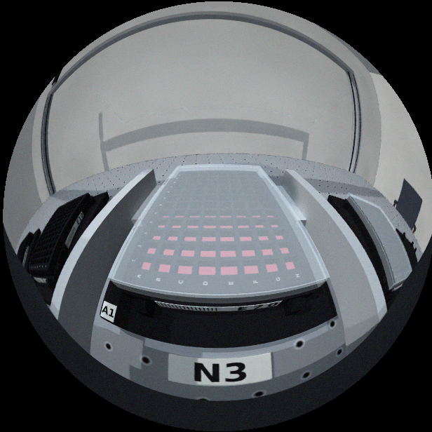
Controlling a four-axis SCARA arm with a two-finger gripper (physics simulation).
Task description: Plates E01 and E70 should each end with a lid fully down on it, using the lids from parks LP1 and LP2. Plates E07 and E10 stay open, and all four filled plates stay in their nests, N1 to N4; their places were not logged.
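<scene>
A clear lid point(215, 184) is between the two fingers of my gripper point(218, 176), which is shut on its long sides. The lid looks level and lines up over plate E70 point(257, 306), whose pink wells show through it. The plate's label shows just under the lid's front edge; whether a thin gap remains between lid and plate I cannot tell. The plate sits in the black nest point(215, 332) marked N3, with the A1 mark at its front left.
At the left, outside the finger, a dark plate point(57, 235) stands in a black nest; its small label seems to read E10. At the right, outside the other finger, a pale clear-topped piece point(382, 237) sits in a black holder. A dark blue panel point(409, 202) stands farther right.
</scene>
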